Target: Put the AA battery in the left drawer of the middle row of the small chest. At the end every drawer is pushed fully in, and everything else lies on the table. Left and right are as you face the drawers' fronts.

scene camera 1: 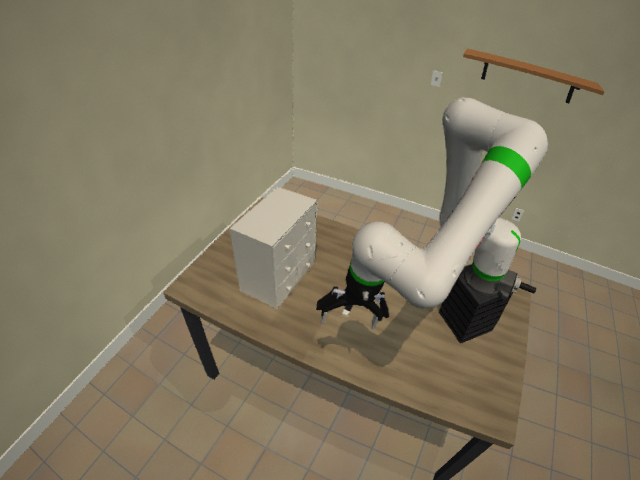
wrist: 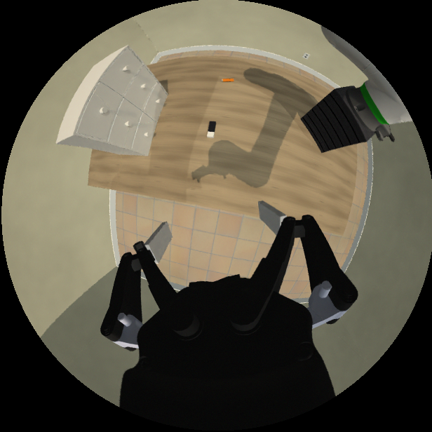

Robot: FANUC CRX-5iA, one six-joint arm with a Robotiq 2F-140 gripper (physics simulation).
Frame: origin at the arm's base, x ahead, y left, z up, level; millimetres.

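Seen in the pictures: gripper, between the fingertips: (scene camera 1: 348, 322); arm's base, origin of its link: (scene camera 1: 484, 279).
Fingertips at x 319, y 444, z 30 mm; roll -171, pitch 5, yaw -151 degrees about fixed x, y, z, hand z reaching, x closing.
Note:
Pixels of each thing's top centre, then the offset from my fingertips to it. Level surfaces: height alone.
- table, height of its surface: 282 mm down
- small white chest, centre of its top: (scene camera 1: 275, 213) 449 mm ahead, 242 mm right, 52 mm up
- left middle drawer, centre of its top: (scene camera 1: 267, 250) 431 mm ahead, 166 mm right, 66 mm down
- white block, centre of its top: (scene camera 1: 347, 308) 114 mm ahead, 247 mm right, 269 mm down
A small orange cylinder (wrist: 228, 80), which looks like the AA battery, lies on the table (wrist: 320, 200) (scene camera 1: 413, 382) in the wrist view; it does not show in the scene view. The small white chest (scene camera 1: 255, 263) (wrist: 112, 107) has two columns of three drawers, and all look shut. The left middle drawer (scene camera 1: 283, 272) (wrist: 120, 120) is in the column nearer the scene camera; its knob (scene camera 1: 287, 268) (wrist: 127, 123) shows. My gripper (scene camera 1: 348, 320) (wrist: 213, 219) is open and empty, above the table to the right of the chest in the scene view, well away from the cylinder.
A black and white block (wrist: 211, 129) (scene camera 1: 345, 312) lies on the table, partly hidden by the gripper in the scene view. The black robot base (scene camera 1: 467, 307) (wrist: 337, 120) stands at the table's right side. A wooden wall shelf (scene camera 1: 532, 70) is high behind the arm.

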